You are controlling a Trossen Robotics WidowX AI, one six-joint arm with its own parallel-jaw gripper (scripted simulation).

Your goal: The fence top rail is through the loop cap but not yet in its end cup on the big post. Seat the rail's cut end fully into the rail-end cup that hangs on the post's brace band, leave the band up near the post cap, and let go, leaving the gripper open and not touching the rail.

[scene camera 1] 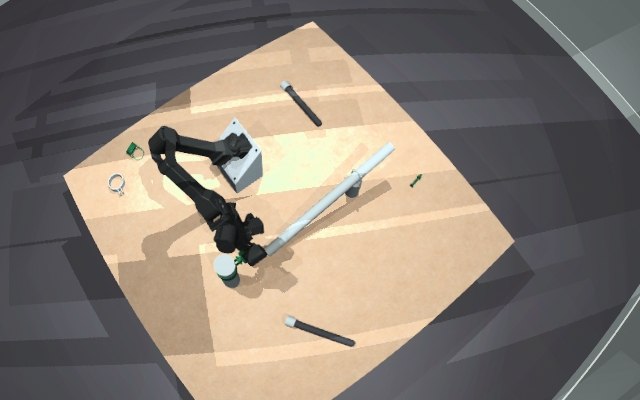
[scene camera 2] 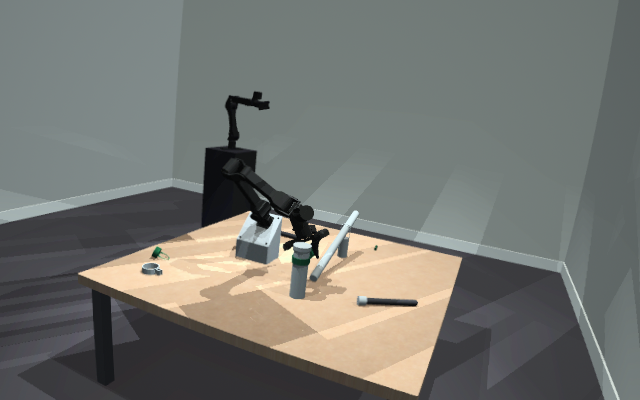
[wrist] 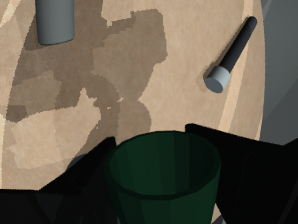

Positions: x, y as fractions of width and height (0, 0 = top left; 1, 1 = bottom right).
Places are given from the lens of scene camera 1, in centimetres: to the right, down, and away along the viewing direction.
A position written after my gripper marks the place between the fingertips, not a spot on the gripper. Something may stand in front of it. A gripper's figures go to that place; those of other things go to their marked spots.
my gripper (scene camera 1: 0.39, 0.65): -21, 19, 152
top rail (scene camera 1: 0.55, 0.45): 11, -7, 162
